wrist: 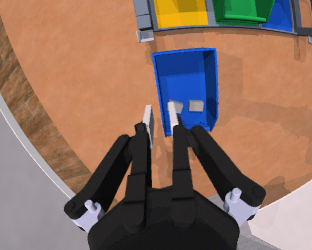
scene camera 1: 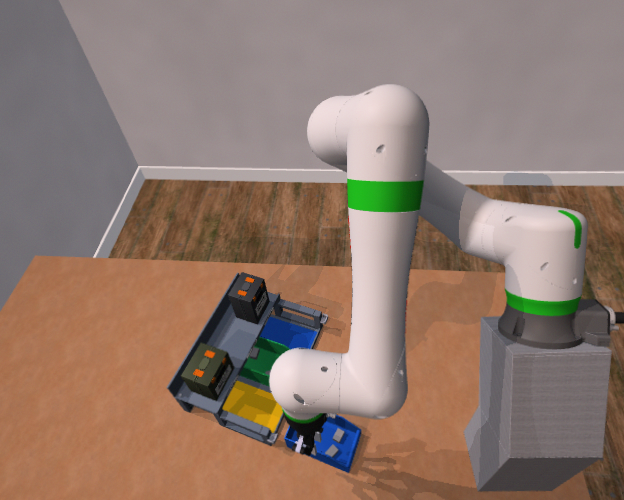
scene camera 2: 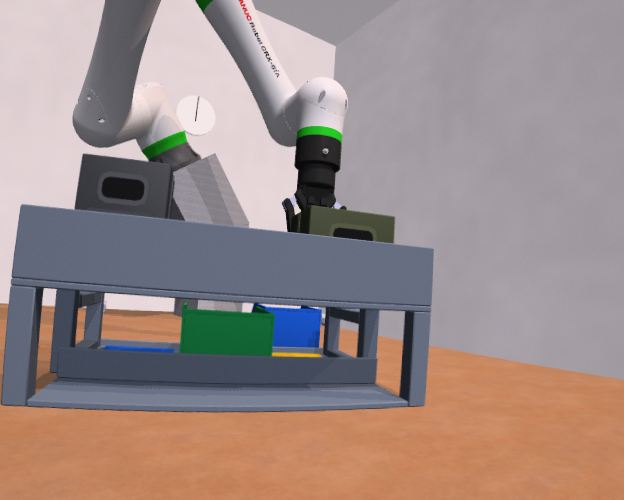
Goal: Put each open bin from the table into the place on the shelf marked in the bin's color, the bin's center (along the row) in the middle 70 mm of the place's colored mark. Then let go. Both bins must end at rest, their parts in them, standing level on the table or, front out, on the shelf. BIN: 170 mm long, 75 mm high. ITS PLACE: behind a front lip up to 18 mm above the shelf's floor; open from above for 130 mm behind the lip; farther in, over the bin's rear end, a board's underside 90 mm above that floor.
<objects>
dark box: scene camera 1 249,298; scene camera 2 107,184; not seen in the wrist view (out of frame)
</objects>
